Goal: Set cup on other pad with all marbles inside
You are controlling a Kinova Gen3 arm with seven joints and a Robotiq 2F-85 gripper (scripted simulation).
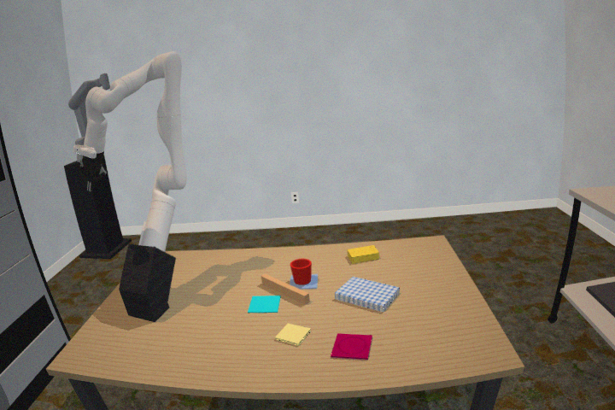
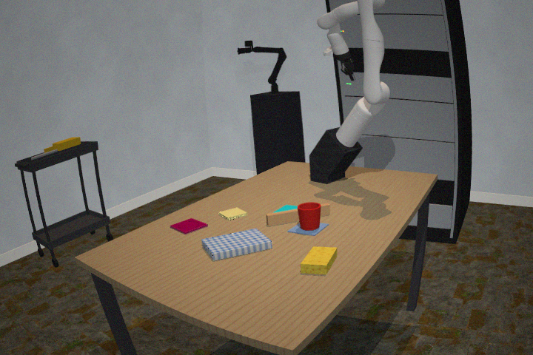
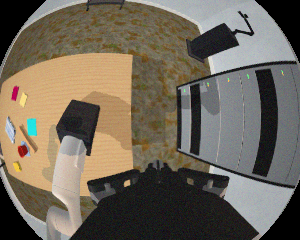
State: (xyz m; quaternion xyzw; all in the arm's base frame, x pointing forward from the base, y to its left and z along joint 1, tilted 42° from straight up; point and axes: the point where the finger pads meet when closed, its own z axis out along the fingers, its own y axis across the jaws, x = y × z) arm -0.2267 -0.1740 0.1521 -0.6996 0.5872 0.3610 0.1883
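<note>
The red cup lies 69 cm ahead of my hand, 43 cm below it and 15 cm to the left of it. From my hand the other things lie so: wooden rail 64 cm ahead, 44 cm below, 8 cm to the left.
</note>
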